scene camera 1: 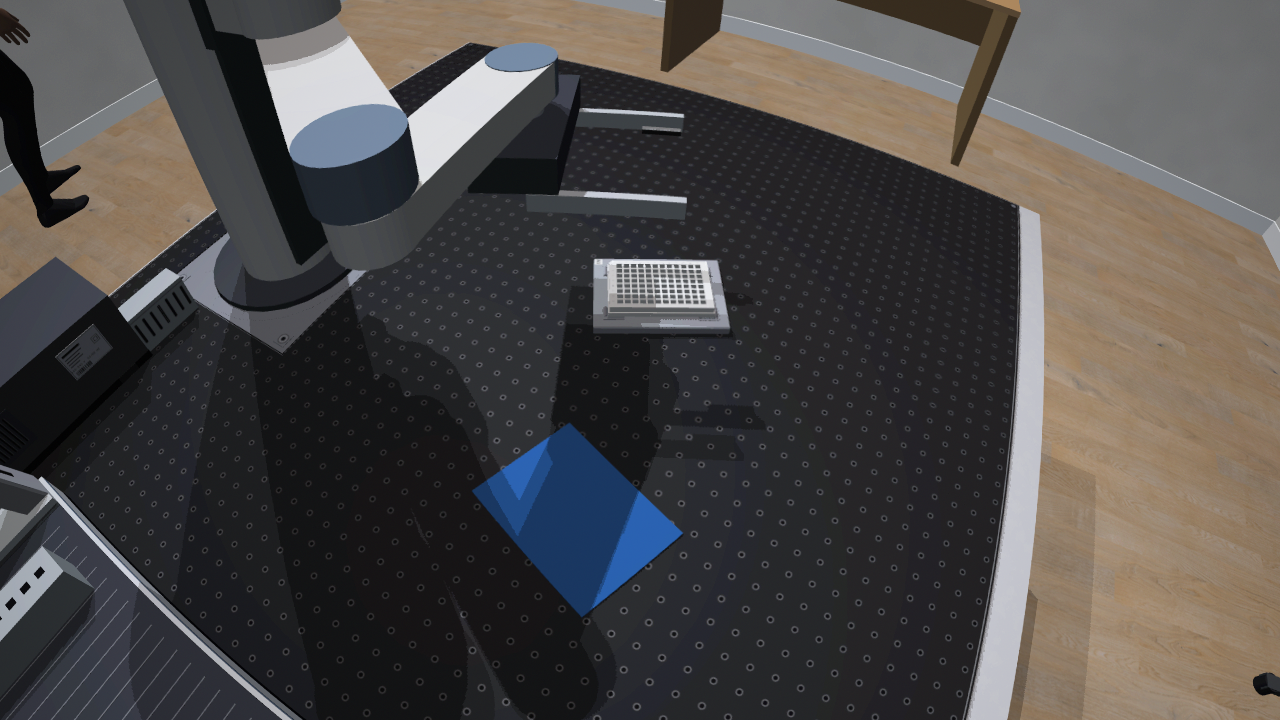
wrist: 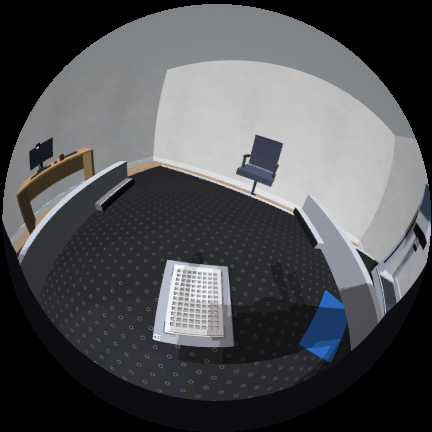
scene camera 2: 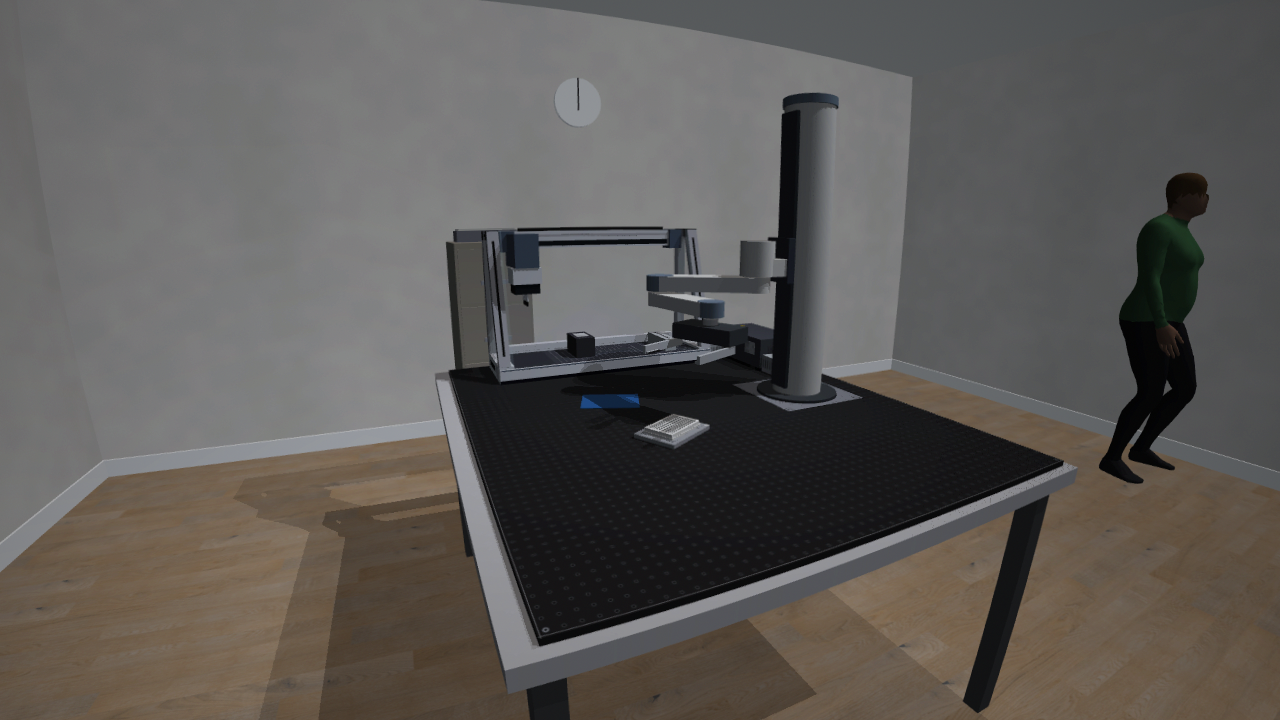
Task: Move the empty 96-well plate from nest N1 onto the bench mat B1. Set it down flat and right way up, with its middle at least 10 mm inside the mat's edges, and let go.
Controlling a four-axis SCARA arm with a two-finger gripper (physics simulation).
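Frame: origin at the arm's base, x ahead, y left, z up, level; centimetres.
Seen in the pictures: gripper, between the fingertips: (scene camera 1: 684,161) (wrist: 216,182) (scene camera 2: 670,354); arm's base, origin of its link: (scene camera 1: 294,255) (scene camera 2: 795,394).
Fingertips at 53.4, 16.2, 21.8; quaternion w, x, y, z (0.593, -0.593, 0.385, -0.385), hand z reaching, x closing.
Pixels of each thing's top centre, then the offset from my fingertips to it, as dx, dy, dz. "spot": a spot on its surface instead. Level surfaces: height alone.
- white 96-well plate, centre of its top: (scene camera 1: 660,283) (wrist: 195,297) (scene camera 2: 672,423) -1.2, -0.4, -17.9
- light grey nest N1, centre of its top: (scene camera 1: 659,289) (wrist: 194,300) (scene camera 2: 672,428) -1.2, -0.4, -19.0
- blue bench mat B1, height of its surface: dz -20.3
- dark box, a spot on its surface: (scene camera 1: 67,358) spot: -56.8, -49.7, -12.0
- perforated black table top, height of its surface: dz -20.5
The white 96-well plate (scene camera 1: 660,284) (scene camera 2: 673,427) (wrist: 196,300) sits flat, wells up, on the light grey nest N1 (scene camera 1: 600,308) (scene camera 2: 684,438) (wrist: 161,315). The blue bench mat B1 (scene camera 1: 577,528) (scene camera 2: 610,401) (wrist: 322,325) lies flat on the table, apart from the nest, with shadows across it. My gripper (scene camera 1: 683,165) (wrist: 216,182) is open and empty, its two long fingers wide apart. It hangs well above the table. In the wrist view the plate shows low down, between the lines of the two fingers, and the right finger hides part of the mat's surroundings.
The arm's column (scene camera 2: 810,250) stands on the table beside the nest. A framed gantry machine (scene camera 2: 497,304) stands at the table's back in scene camera 2. A dark box (scene camera 1: 67,358) stands near the column's base. The perforated black table top (scene camera 1: 850,402) ends at a pale edge (scene camera 1: 1029,358).
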